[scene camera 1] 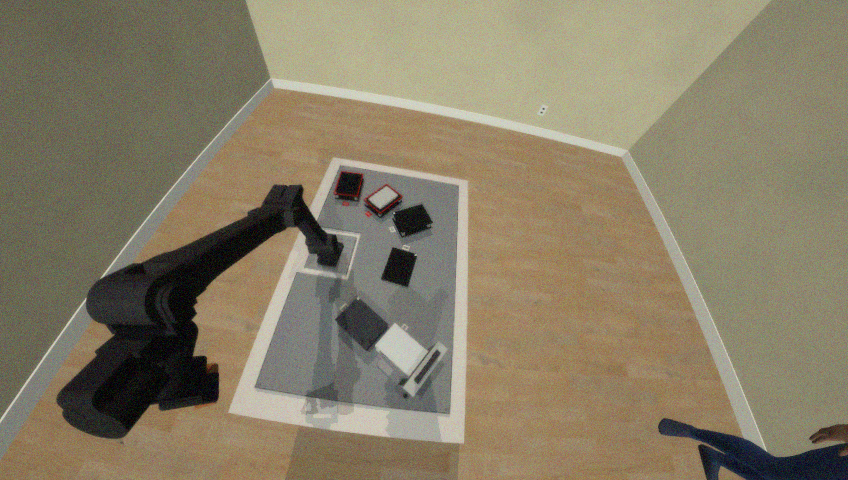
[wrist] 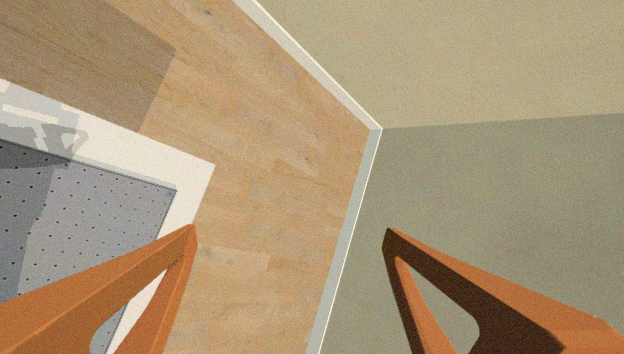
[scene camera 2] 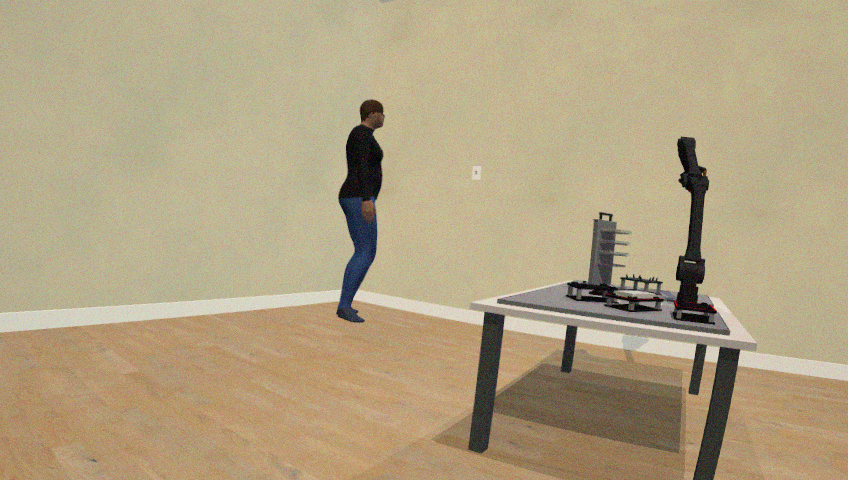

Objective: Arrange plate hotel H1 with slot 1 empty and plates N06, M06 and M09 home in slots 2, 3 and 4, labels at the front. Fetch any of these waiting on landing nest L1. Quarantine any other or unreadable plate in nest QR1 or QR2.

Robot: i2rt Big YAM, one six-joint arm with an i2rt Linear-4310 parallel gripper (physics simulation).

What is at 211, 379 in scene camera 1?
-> The gripper.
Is the gripper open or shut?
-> Open.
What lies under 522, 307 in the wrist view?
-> The gripper.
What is the gripper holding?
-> Nothing.
